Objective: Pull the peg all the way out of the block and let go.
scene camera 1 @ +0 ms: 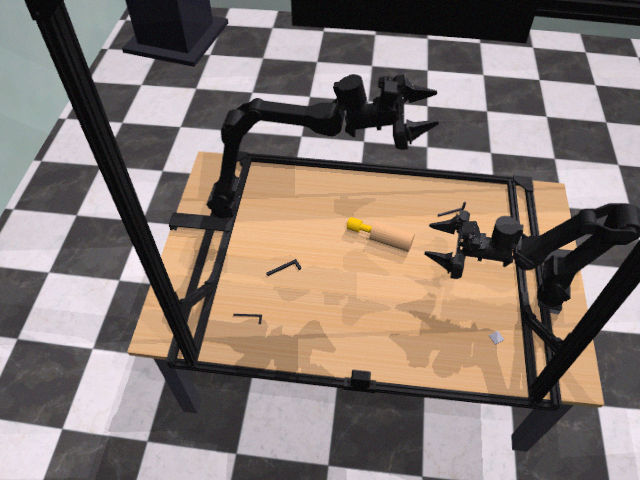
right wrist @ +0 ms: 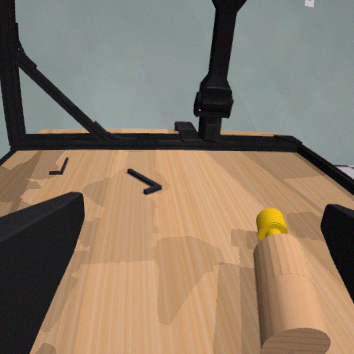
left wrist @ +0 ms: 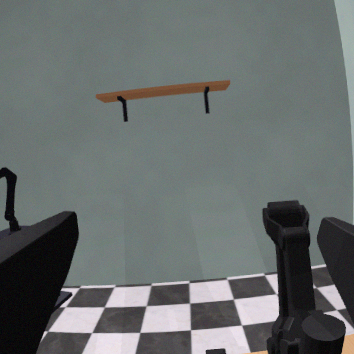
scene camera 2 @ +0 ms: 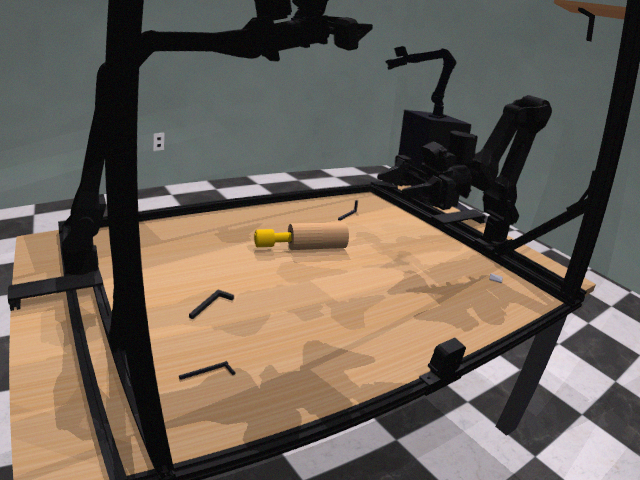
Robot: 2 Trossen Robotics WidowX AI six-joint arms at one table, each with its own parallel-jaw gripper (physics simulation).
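Frame: origin at the left arm's base, x down, y right, z back, level; centimetres.
Where they show: left gripper, fingertip midpoint: (scene camera 1: 437,107) (left wrist: 202,227) (scene camera 2: 358,23); right gripper, fingertip midpoint: (scene camera 1: 426,238) (right wrist: 207,211) (scene camera 2: 389,184); left arm's base, link origin: (scene camera 1: 223,212) (right wrist: 208,138) (scene camera 2: 81,270); right arm's base, link origin: (scene camera 1: 549,298) (scene camera 2: 494,239).
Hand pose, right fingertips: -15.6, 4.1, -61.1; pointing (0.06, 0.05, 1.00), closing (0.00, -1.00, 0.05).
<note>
Things, the pixels of their centre, and the offset from my right fingertips, as dx, dy, dz. Level surfaces: height alone.
- light wooden cylinder, body centre: (right wrist: 285,293) (scene camera 2: 318,236) (scene camera 1: 391,236) +14.8, -9.5, +9.9
- yellow peg, body centre: (right wrist: 275,246) (scene camera 2: 284,237) (scene camera 1: 368,228) +14.8, -10.3, +17.3
- small pale piece, body centre: (scene camera 2: 496,278) (scene camera 1: 496,337) +17.4, +13.1, -24.0
- table, surface height: dx +17.5
The block, a light wooden cylinder (scene camera 1: 391,238) (scene camera 2: 319,236) (right wrist: 287,295), lies on its side on the table. The yellow peg (scene camera 1: 355,224) (scene camera 2: 264,238) (right wrist: 271,222) sticks out of its left end in both scene views; its thick head and part of its thin shaft show, and the shaft's end is hidden in the block. My left gripper (scene camera 1: 437,107) is open and empty, high up and well away from the peg, at the top in scene camera 1. My right gripper (scene camera 1: 428,239) (right wrist: 207,211) is open and empty, a short way beyond the block's right end and above the table.
Black hex keys (scene camera 1: 283,267) (scene camera 1: 249,315) (scene camera 2: 348,211) lie left of and behind the block. A small pale piece (scene camera 1: 496,337) (scene camera 2: 495,277) lies at the right. A black frame (scene camera 1: 382,171) with uprights surrounds the table (scene camera 1: 310,206). A small black box (scene camera 1: 360,378) sits on its front rail.
</note>
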